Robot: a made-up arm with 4 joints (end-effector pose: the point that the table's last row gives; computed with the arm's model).
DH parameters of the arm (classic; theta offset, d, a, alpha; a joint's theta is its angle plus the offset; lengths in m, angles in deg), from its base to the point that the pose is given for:
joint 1: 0 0.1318 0.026 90
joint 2: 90 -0.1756 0.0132 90
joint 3: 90 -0.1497 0.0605 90
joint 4: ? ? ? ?
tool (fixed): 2.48 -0.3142 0 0
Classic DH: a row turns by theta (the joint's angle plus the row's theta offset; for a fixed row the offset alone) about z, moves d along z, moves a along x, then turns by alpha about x.
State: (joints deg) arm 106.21 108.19 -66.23 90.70
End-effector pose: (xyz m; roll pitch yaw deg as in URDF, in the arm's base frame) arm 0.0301 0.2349 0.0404 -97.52 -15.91 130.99
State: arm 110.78 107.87 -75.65 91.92
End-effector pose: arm 0.0489 0.2038 0.0230 -94.52 -15.38 125.67
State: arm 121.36 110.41 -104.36 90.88
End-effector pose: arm 0.1029 0.0992 -0.0229 -84.76 -18.87 106.17
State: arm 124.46 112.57 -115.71 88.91
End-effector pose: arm 0.1160 0.0540 -0.0429 -79.70 -21.30 96.71
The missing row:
joint 4: 87.52 0 0.1039 0
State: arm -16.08 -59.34 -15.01 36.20
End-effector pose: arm -0.2200 0.1586 0.0386 39.18 50.55 47.78
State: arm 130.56 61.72 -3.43 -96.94
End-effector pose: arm -0.1275 0.1581 -0.1527 61.68 4.49 34.25
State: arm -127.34 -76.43 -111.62 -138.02
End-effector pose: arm -0.1840 -0.1260 0.4131 -100.04 -60.29 -97.52
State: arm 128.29 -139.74 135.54 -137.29
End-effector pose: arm -0.5657 -0.0689 0.1668 -4.79 -56.87 -169.37
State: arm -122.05 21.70 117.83 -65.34
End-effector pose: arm 0.4912 -0.2078 0.1107 122.58 36.33 -90.27
